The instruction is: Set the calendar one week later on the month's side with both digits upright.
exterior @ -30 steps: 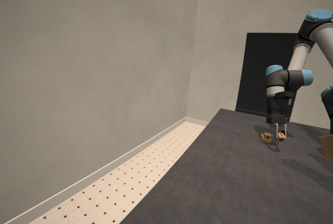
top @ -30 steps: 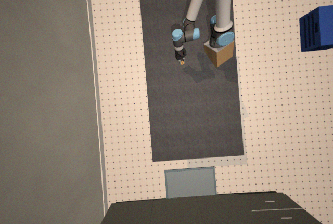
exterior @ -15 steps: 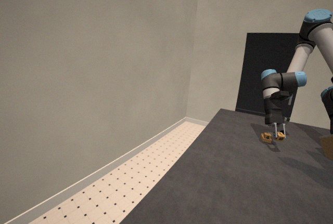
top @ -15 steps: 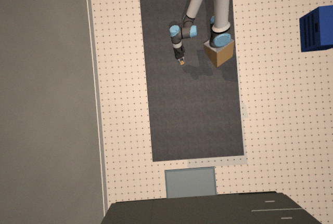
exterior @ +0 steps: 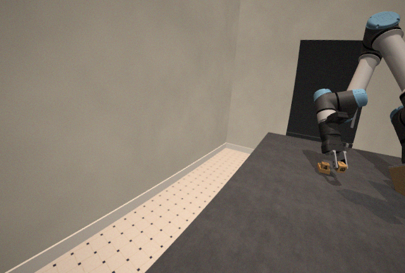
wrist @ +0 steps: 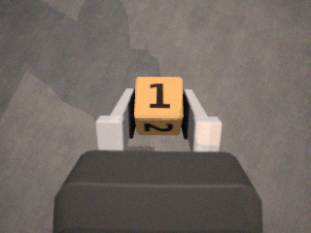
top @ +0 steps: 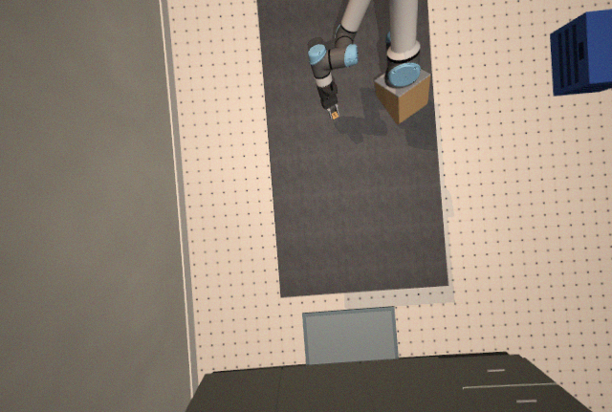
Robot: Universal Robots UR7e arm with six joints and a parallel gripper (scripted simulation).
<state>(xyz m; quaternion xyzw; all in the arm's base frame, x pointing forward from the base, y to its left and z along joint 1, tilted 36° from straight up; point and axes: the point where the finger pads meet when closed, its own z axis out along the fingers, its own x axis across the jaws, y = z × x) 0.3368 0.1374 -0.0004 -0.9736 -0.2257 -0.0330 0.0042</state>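
My gripper is now 10 mm to the right of the number cube and 10 mm above it.
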